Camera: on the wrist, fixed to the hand. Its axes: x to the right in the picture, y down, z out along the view.
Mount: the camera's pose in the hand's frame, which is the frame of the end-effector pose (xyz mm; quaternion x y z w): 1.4 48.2 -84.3 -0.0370 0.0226 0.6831 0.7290
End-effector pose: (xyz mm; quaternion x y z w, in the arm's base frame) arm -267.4 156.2 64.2 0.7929 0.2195 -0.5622 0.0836
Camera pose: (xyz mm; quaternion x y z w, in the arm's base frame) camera -173.6 145.7 87.2 0.7376 -0.3589 -0.3267 0.4694
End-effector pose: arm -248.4 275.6 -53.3 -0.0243 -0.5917 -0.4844 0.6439
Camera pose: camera -154.9 249.3 -51.2 -0.4348 -0.3823 0.0643 0.8128
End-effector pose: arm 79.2 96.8 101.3 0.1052 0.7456 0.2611 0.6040
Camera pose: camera -9.3 115.9 136.3 0.5578 0.4757 0.6329 0.2490
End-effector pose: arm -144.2 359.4 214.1 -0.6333 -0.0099 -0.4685 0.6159
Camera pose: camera -164.0 280.4 161.1 -0.4807 0.4567 0.0645 0.7458
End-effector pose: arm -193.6 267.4 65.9 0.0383 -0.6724 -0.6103 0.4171
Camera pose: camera -121.2 212.3 99.9 -0.4330 -0.4843 -0.1840 0.7376
